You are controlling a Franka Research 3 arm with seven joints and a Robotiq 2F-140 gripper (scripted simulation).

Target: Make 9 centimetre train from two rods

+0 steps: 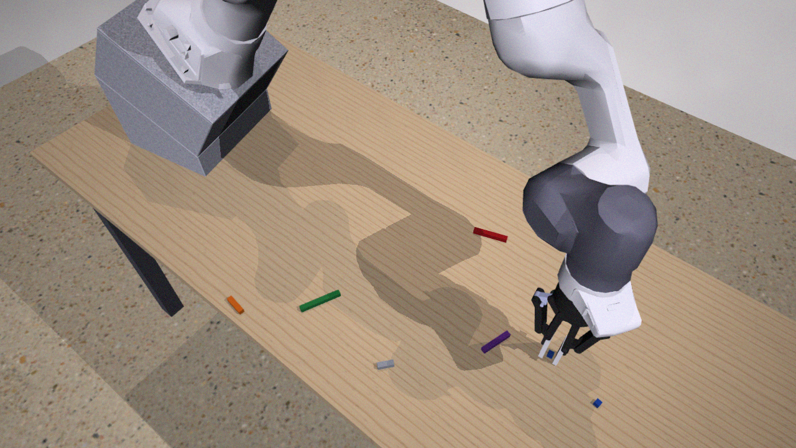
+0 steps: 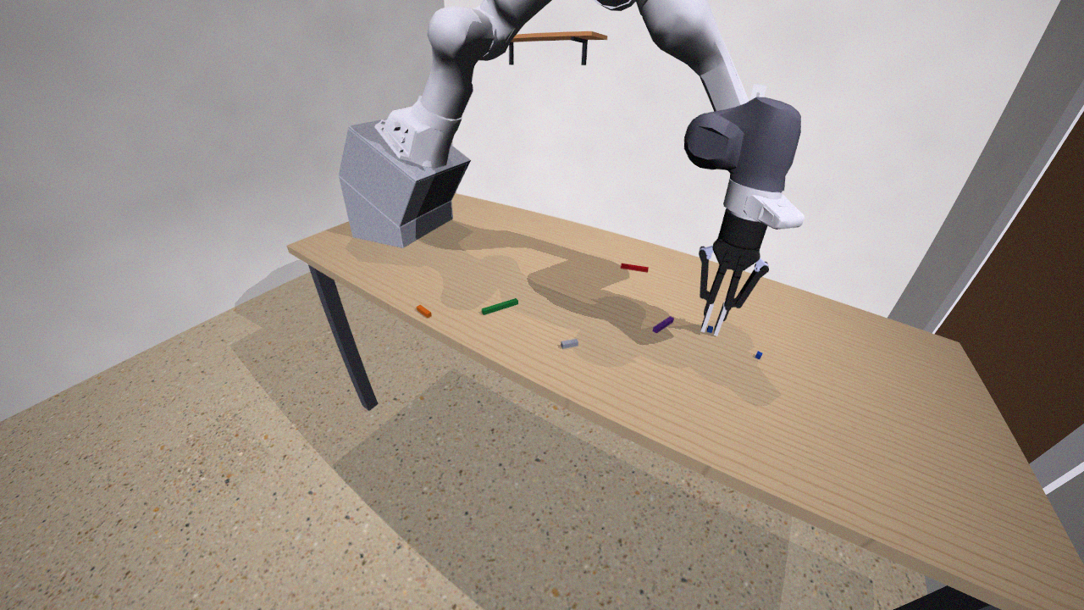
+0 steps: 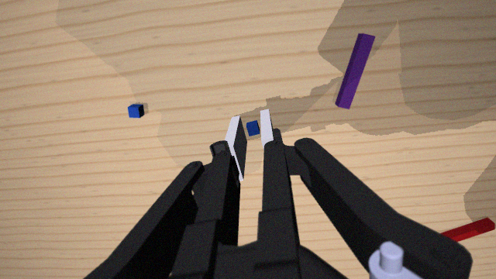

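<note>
Now: hand 40 cm past the green rod, 15 cm to the left of it and 3 cm above it. Also, from my hand: red rod (22 cm behind, 17 cm to the left, 3 cm below); then purple rod (9 cm behind, 4 cm to the right, 3 cm below); then grey rod (23 cm behind, 19 cm to the right, 3 cm below).
</note>
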